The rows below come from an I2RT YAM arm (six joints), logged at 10 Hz.
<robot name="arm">
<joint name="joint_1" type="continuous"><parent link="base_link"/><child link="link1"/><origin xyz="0 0 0.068"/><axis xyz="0 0 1"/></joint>
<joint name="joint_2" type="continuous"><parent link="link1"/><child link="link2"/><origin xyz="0.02 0.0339 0.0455" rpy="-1.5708 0 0"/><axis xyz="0 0 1"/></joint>
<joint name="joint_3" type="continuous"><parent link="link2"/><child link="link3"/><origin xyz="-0.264 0 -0.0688" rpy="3.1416 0 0"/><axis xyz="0 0 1"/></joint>
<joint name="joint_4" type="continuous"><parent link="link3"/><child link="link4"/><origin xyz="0.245 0.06 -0.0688"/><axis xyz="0 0 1"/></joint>
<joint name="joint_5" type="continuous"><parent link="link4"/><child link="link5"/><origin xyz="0.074 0.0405 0.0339" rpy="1.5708 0 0"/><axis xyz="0 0 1"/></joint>
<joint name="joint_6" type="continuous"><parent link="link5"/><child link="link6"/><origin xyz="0.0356 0 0.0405" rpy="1.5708 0 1.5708"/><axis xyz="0 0 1"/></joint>
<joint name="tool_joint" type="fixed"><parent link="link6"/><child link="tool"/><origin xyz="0 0 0" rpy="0 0 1.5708"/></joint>
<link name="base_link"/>
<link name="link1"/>
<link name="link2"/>
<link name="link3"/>
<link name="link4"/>
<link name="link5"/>
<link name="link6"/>
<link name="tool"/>
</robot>
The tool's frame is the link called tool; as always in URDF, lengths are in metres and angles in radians. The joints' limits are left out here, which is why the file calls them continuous.
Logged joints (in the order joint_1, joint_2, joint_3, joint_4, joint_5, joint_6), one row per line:
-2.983, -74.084, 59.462, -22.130, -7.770, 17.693
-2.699, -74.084, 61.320, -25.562, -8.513, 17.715
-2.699, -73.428, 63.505, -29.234, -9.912, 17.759
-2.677, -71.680, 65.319, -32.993, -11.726, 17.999
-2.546, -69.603, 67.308, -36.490, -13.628, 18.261
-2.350, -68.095, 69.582, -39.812, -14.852, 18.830
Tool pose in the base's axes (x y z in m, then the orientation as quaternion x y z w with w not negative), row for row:
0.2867, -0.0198, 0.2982, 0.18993, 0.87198, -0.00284, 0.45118
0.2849, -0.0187, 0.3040, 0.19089, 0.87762, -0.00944, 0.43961
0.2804, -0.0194, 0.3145, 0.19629, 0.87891, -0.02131, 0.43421
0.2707, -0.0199, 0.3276, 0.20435, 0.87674, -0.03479, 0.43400
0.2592, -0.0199, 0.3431, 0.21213, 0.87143, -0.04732, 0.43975
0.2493, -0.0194, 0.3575, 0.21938, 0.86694, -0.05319, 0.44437
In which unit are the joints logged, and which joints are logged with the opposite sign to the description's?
The joints are logged in degrees. Opposite sign: joint_2, joint_5.
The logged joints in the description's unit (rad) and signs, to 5 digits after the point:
-0.05206, 1.29301, 1.03781, -0.38624, 0.13561, 0.30880
-0.04711, 1.29301, 1.07024, -0.44614, 0.14858, 0.30919
-0.04711, 1.28156, 1.10837, -0.51023, 0.17300, 0.30995
-0.04672, 1.25105, 1.14003, -0.57584, 0.20466, 0.31414
-0.04444, 1.21480, 1.17475, -0.63687, 0.23785, 0.31871
-0.04102, 1.18848, 1.21444, -0.69485, 0.25922, 0.32865

